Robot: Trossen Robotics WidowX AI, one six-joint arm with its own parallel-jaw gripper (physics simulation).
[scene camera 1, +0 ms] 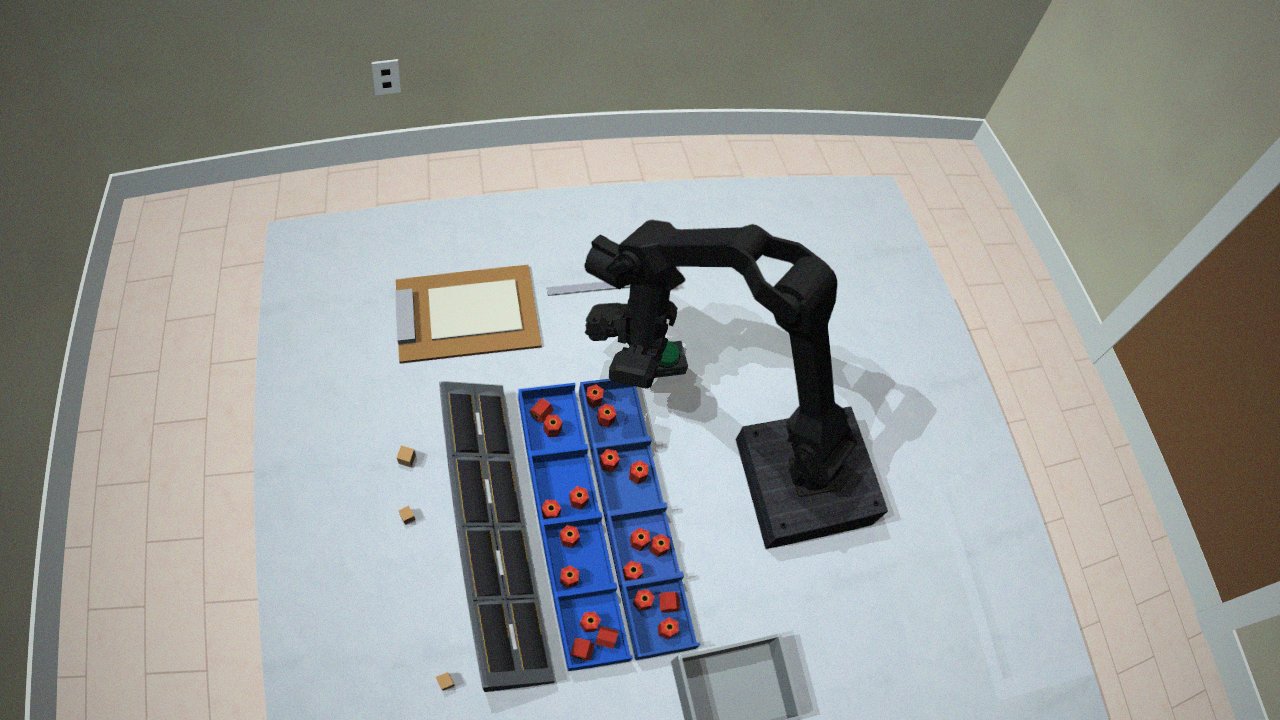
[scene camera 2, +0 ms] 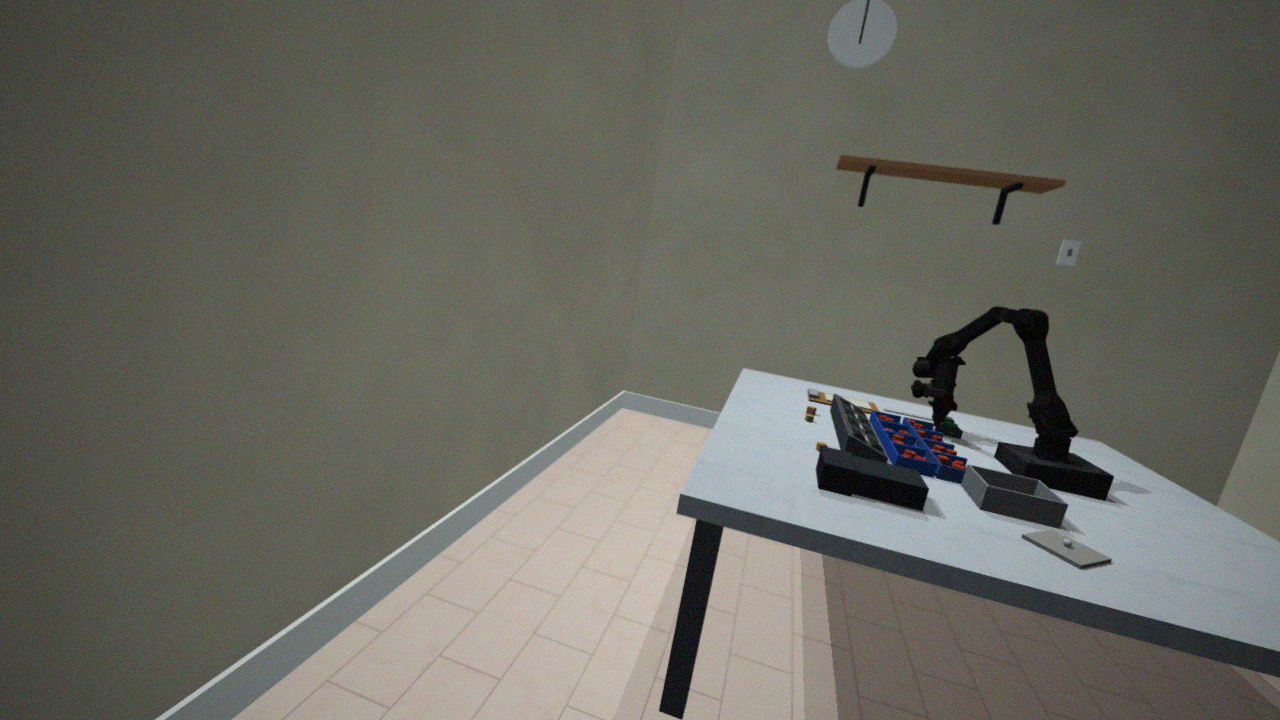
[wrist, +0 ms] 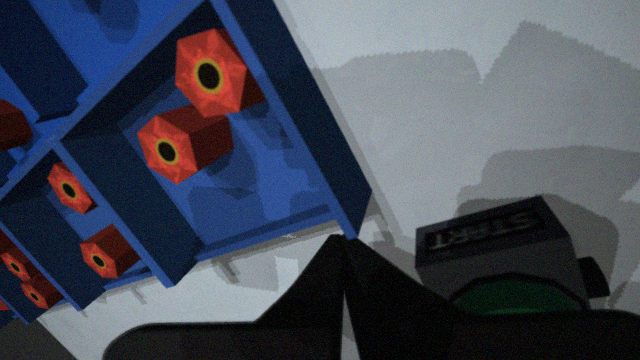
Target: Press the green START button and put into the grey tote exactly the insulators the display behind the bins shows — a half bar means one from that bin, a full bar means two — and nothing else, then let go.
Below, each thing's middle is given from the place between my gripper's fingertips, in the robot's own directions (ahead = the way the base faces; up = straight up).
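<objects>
Counted from my hand: green START button (scene camera 1: 673,362), 1 cm below, 5 cm behind and 5 cm to the right; grey tote (scene camera 1: 756,672), 5 cm behind and 49 cm to the left; dark box (scene camera 2: 838,471), 25 cm ahead and 62 cm to the left. Going by their middles, of the things named here the green START button is the nearest to my hand and the dark box the farthest from it.
</objects>
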